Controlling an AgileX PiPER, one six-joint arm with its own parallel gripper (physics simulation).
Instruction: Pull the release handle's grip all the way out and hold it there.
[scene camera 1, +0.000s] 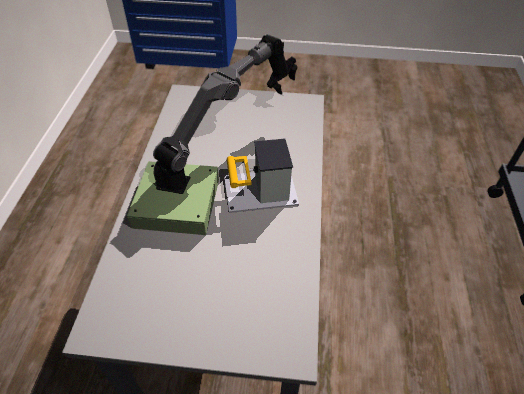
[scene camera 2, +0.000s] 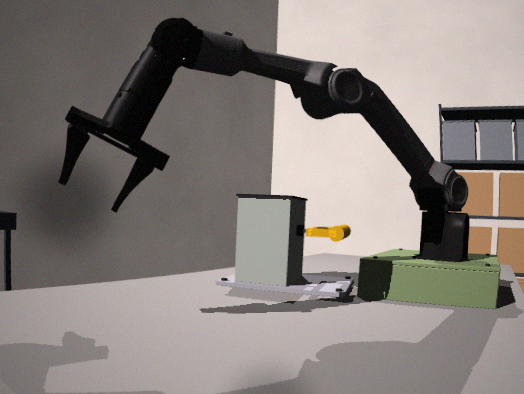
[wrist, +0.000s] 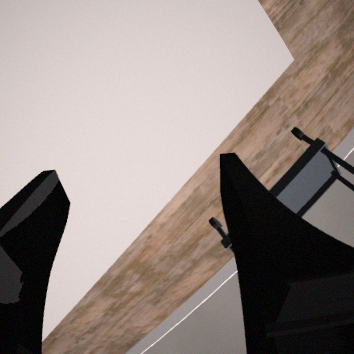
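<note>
The release handle's yellow grip (scene camera 1: 232, 171) (scene camera 2: 340, 232) is a rectangular loop on the side of a grey-green housing (scene camera 1: 274, 184) (scene camera 2: 262, 241) that faces the arm's base. The housing has a dark top and stands on a light base plate (scene camera 1: 260, 205) (scene camera 2: 260, 287). A short gap shows between the grip's bar and the housing. My gripper (scene camera 1: 286, 81) (scene camera 2: 88, 198) (wrist: 137, 180) is open and empty. It is high in the air, beyond the housing near the table's far end in scene camera 1, well away from the grip. The grip does not show in the wrist view.
The arm's green base block (scene camera 1: 172, 210) (scene camera 2: 440, 285) stands close beside the base plate on the table (scene camera 1: 210, 300) (scene camera 2: 165, 325) (wrist: 125, 90). A blue drawer cabinet (scene camera 1: 177, 30) stands on the floor behind the table. A dark-framed cart (scene camera 1: 510, 195) (wrist: 305, 182) stands off the table's side.
</note>
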